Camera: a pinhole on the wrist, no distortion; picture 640 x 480 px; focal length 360.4 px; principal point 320.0 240.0 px. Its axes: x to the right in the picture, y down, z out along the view. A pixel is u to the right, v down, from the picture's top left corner.
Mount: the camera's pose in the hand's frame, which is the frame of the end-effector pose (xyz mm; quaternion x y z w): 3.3 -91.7 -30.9 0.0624 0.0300 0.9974 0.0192
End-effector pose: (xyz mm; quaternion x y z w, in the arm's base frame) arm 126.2 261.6 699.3 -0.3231 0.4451 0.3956 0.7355
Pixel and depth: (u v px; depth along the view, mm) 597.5 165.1 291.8
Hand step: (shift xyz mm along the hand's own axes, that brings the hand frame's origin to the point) -180.7 -5.0 282.0
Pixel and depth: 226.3 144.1 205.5
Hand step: 84.0 -27.6 162.6
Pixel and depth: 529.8 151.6 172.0
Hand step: -72.9 -35.5 149.2
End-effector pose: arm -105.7 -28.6 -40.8 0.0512 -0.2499 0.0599 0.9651
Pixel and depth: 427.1 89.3 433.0
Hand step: -63.6 119.2 402.5
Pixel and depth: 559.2 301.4 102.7
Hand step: -52.0 -100.4 80.3
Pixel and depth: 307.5 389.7 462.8
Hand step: 70.7 -257.5 437.4
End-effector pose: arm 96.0 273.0 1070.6 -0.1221 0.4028 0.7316 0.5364
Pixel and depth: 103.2 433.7 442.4
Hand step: 314.5 -314.6 389.2
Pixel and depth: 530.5 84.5 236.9
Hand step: -100.6 29.7 214.4
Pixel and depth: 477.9 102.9 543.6
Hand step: -157.4 155.8 524.0
